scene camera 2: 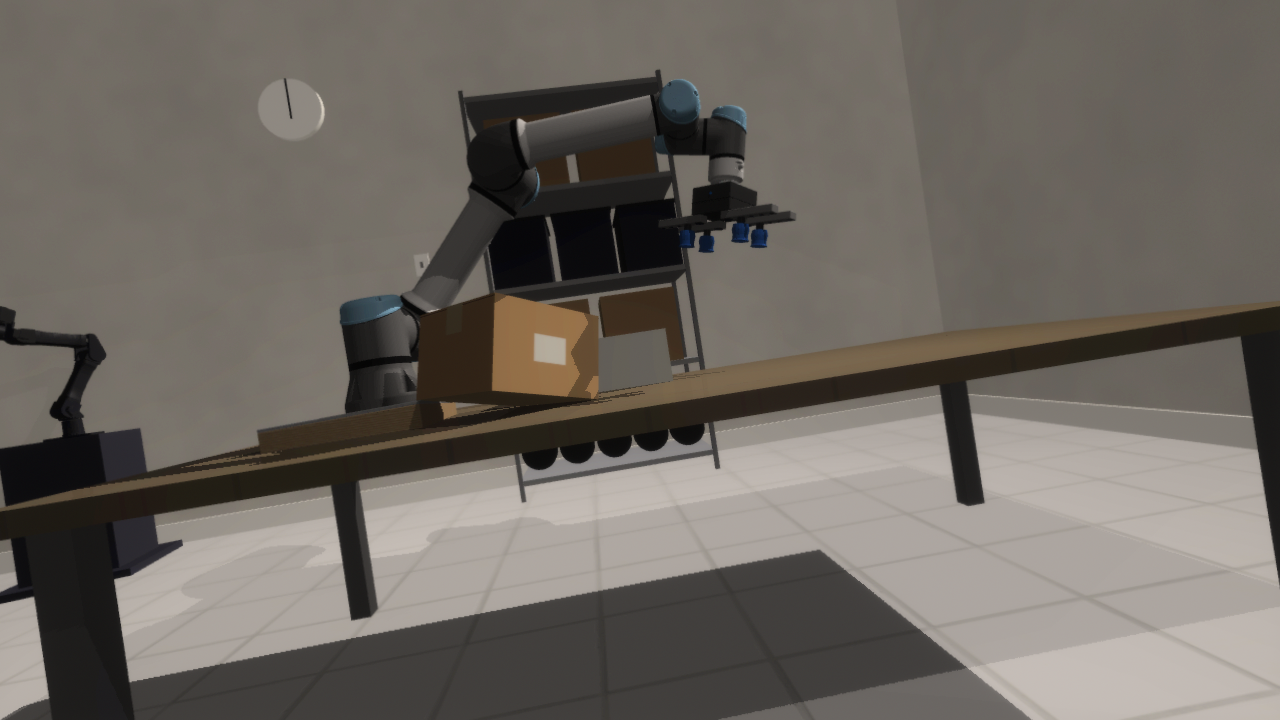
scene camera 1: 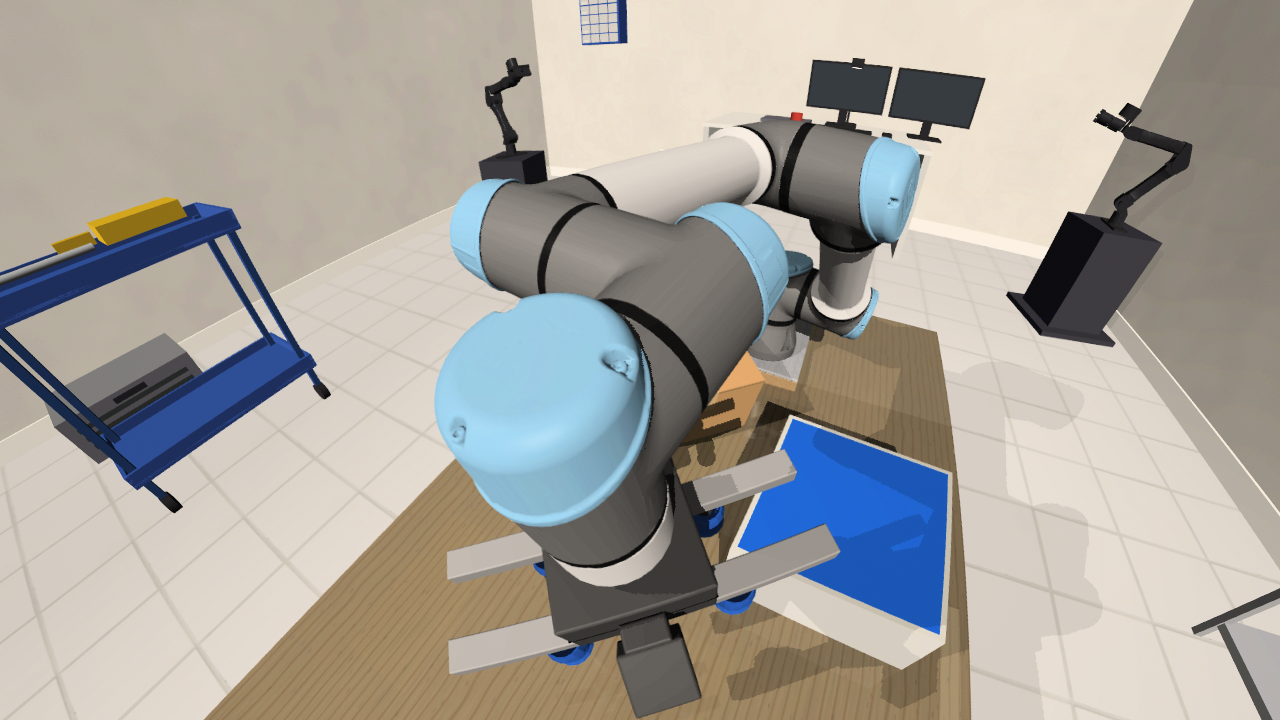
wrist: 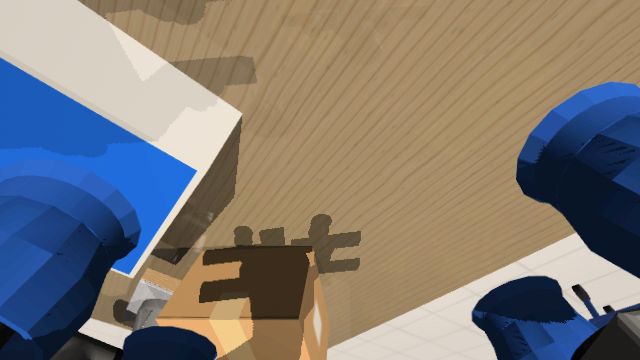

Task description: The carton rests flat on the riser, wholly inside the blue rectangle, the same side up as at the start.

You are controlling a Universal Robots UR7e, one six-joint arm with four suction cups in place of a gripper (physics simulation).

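The suction head (scene camera 1: pixel 581 653), which the wrist view shows too, the suction head (wrist: pixel 71 226), holds nothing. There's a riser with blue rectangle (scene camera 1: pixel 885 594) resting on the table, and you can see the riser with blue rectangle (scene camera 2: pixel 636 359) (wrist: pixel 86 93) from elsewhere as well. And there's a brown carton (scene camera 2: pixel 496 349) (scene camera 1: pixel 730 407) (wrist: pixel 272 296).
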